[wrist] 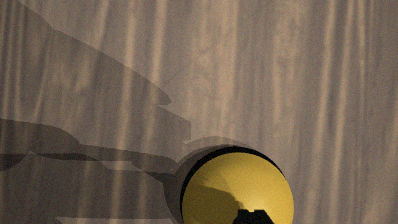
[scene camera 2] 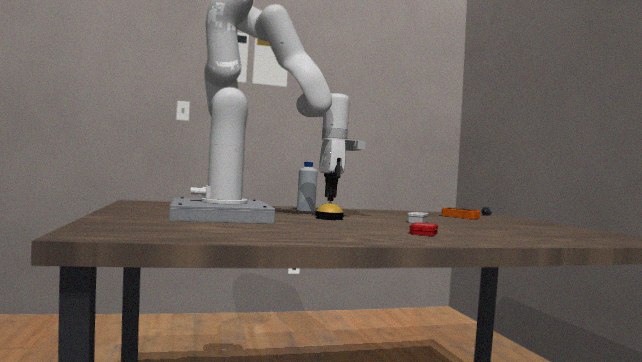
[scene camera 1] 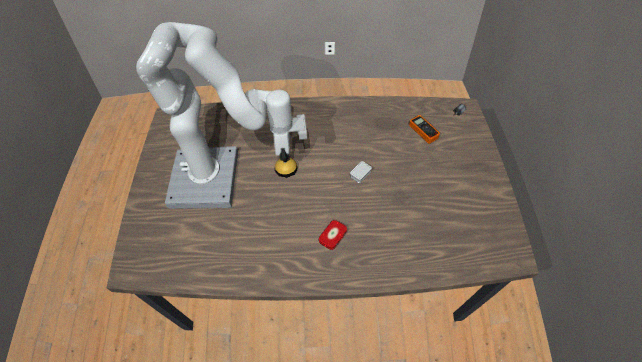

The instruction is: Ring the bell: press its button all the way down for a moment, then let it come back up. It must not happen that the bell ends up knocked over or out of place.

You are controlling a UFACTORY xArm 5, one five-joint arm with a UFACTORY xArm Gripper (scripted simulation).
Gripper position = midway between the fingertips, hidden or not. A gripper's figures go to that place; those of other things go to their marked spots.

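Scene:
My gripper point(scene camera 2: 330, 197) is 1360 mm from the lens, and there's a white bottle point(scene camera 2: 307, 184) that's 1550 mm from the lens.

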